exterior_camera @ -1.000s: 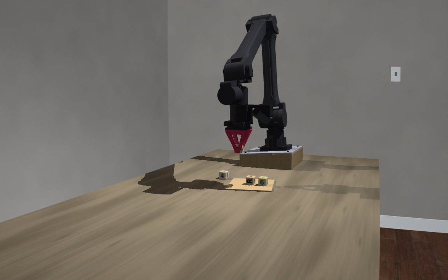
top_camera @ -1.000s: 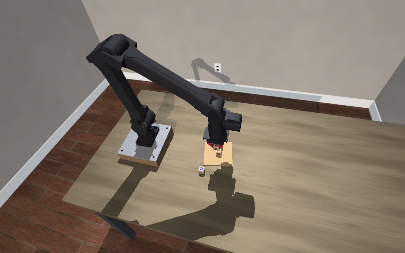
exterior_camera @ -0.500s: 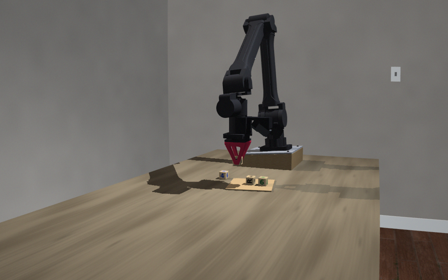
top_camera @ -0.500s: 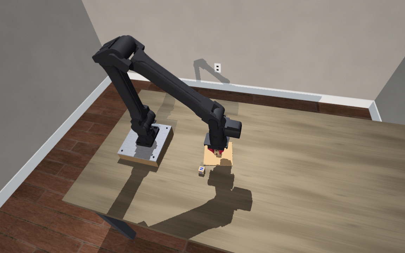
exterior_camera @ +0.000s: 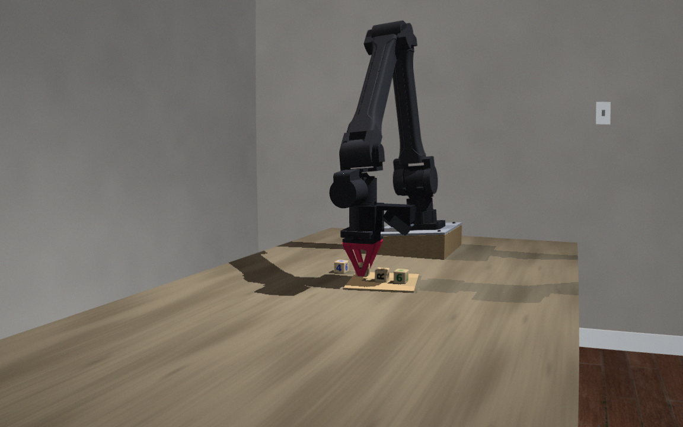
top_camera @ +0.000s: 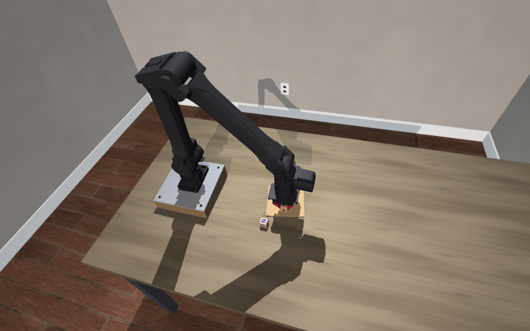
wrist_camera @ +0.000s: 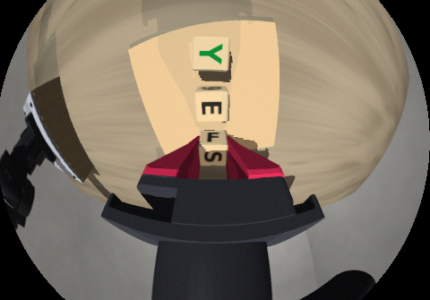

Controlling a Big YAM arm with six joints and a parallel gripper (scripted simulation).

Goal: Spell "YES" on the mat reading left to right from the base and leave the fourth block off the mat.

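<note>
Right now the tan mat is 4 cm to the left of my hand, 2 cm below it and 1 cm behind it.
</note>
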